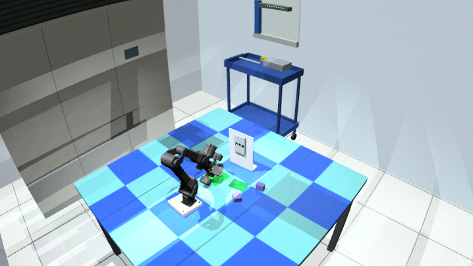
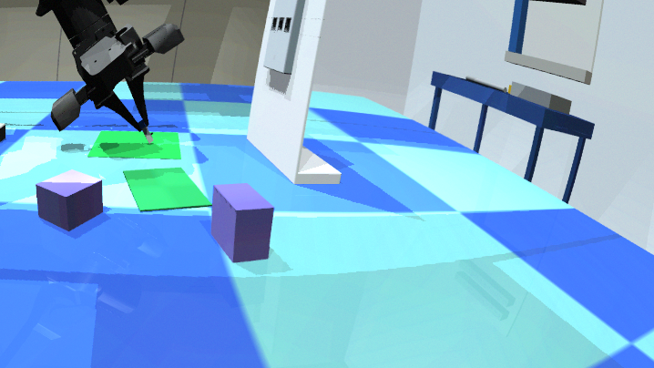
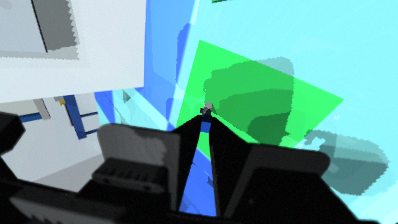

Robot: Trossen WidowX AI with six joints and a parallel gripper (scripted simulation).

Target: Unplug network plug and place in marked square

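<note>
Now: the blue network plug right at my gripper tip. The rest, counted from my gripper tip: white upright panel: 15 cm ahead, 9 cm above, 8 cm to the right; bright green square: 2 cm below, 1 cm behind.
</note>
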